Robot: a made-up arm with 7 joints.
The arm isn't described. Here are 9 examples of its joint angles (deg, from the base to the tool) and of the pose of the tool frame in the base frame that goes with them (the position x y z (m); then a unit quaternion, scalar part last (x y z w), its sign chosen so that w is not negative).
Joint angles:
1: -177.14 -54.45 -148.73 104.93 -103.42 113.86 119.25
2: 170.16 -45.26 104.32 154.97 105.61 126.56 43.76
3: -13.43 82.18 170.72 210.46 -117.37 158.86 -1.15
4: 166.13 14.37 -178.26 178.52 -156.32 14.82 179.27
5: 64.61 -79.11 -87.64 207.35 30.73 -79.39 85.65
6: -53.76 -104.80 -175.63 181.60 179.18 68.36 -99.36
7: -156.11 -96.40 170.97 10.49 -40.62 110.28 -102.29
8: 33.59 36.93 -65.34 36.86 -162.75 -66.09 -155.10
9: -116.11 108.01 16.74 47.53 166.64 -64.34 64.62
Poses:
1: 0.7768 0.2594 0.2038 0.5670 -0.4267 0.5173 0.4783
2: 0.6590 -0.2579 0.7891 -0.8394 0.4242 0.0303 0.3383
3: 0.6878 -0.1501 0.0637 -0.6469 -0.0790 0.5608 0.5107
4: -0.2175 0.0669 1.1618 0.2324 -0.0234 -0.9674 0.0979
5: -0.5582 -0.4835 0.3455 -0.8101 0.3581 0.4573 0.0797
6: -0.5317 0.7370 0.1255 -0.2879 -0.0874 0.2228 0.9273
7: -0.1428 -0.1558 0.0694 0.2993 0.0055 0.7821 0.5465
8: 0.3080 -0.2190 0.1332 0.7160 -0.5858 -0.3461 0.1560
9: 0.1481 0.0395 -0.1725 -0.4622 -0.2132 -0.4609 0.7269
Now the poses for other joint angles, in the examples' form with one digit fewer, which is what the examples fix.
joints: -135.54 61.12 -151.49 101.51 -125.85 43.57 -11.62
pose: -0.375 0.043 1.027 0.093 -0.045 0.744 0.660
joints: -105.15 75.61 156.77 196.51 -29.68 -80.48 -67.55
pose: -0.318 -0.709 0.259 -0.299 -0.845 0.071 0.437
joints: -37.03 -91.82 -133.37 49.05 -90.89 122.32 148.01
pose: -0.265 -0.222 -0.166 -0.305 -0.764 -0.564 0.066
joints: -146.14 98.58 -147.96 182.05 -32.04 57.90 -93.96
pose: -0.735 -0.533 0.102 -0.157 -0.326 0.812 0.459
